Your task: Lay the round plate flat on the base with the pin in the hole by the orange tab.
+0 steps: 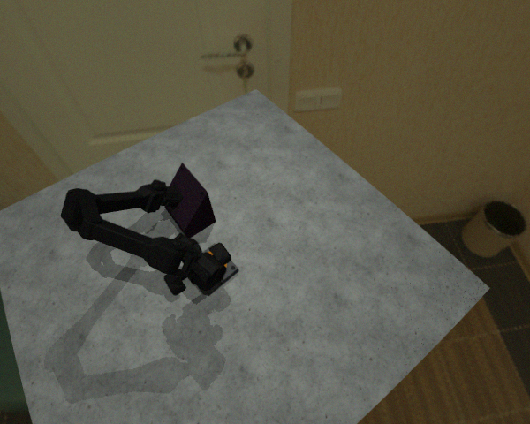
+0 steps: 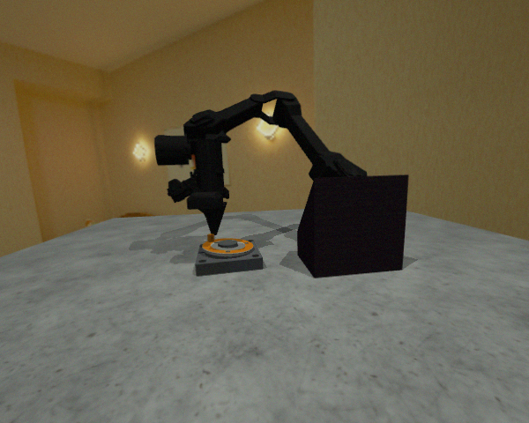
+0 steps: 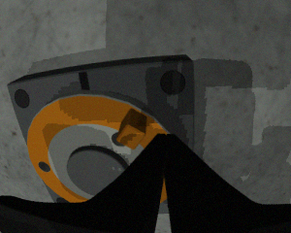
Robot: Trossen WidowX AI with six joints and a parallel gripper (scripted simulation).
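Right now the round plate is 30 mm to the left of my gripper tip, 20 mm behind it and 10 mm below it. Also, from my gripper tip: square base 40 mm to the left, 40 mm behind, 20 mm below.
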